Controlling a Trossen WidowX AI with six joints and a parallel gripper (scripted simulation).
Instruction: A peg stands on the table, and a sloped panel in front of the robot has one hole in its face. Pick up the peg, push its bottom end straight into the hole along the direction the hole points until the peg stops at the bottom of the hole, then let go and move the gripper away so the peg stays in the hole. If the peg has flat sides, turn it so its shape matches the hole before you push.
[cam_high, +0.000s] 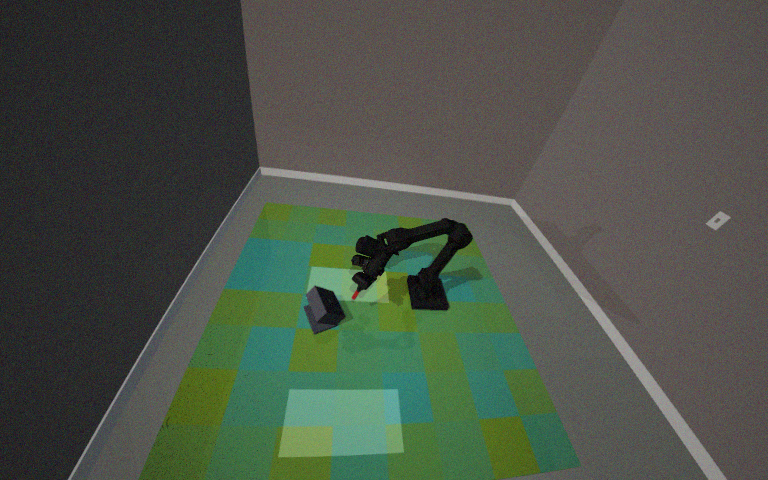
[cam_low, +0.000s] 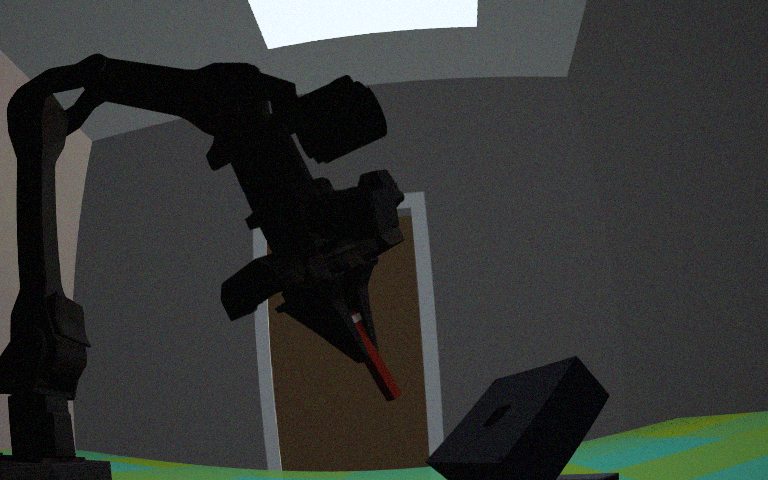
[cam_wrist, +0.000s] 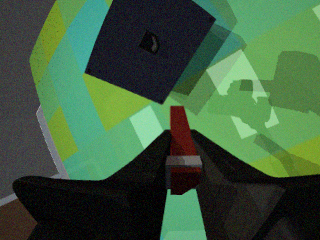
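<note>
Now: the sloped panel 120 mm ahead of my gripper tip, 80 mm below it and 40 mm to the left of it. Round my gripper tip: red peg (20 mm above, 10 mm behind).
</note>
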